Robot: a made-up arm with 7 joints. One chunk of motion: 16 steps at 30 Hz.
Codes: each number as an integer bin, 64 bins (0 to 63) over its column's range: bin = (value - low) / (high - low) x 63, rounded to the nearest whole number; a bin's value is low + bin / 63 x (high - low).
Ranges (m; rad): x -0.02..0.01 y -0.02..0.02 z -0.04..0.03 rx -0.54..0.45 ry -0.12..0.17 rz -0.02..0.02
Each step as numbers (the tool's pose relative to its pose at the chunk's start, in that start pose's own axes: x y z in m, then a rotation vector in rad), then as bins.
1 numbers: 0.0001 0.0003 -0.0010 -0.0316 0.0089 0.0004
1 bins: 42 32 35 32 28 32
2 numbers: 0.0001 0.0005 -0.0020 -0.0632 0.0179 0.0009
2 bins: 42 32 34 30 30 33
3 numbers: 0.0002 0.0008 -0.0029 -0.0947 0.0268 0.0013
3 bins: 42 33 33 28 32 34
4 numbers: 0.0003 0.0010 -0.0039 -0.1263 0.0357 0.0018
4 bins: 43 33 32 26 34 34
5 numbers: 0.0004 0.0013 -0.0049 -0.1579 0.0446 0.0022
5 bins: 43 34 32 24 36 35
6 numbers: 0.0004 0.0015 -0.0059 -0.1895 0.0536 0.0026
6 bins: 43 34 31 22 38 36
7 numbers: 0.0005 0.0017 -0.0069 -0.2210 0.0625 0.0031
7 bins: 43 34 30 20 40 36
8 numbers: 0.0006 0.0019 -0.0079 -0.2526 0.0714 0.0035
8 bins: 43 34 29 18 42 37
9 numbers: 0.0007 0.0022 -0.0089 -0.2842 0.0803 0.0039
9 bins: 43 35 28 16 44 38
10 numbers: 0.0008 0.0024 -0.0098 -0.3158 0.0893 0.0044
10 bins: 44 35 27 14 45 38
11 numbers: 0.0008 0.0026 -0.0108 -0.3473 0.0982 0.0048
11 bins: 44 36 26 12 47 39
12 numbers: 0.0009 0.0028 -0.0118 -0.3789 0.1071 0.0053
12 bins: 44 36 25 10 49 40
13 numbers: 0.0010 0.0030 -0.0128 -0.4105 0.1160 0.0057
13 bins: 44 36 24 8 51 40
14 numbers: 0.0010 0.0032 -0.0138 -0.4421 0.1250 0.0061
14 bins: 44 37 24 6 53 41
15 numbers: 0.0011 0.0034 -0.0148 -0.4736 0.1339 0.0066
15 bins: 44 37 23 4 55 42
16 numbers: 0.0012 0.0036 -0.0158 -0.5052 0.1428 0.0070
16 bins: 45 37 22 2 57 43
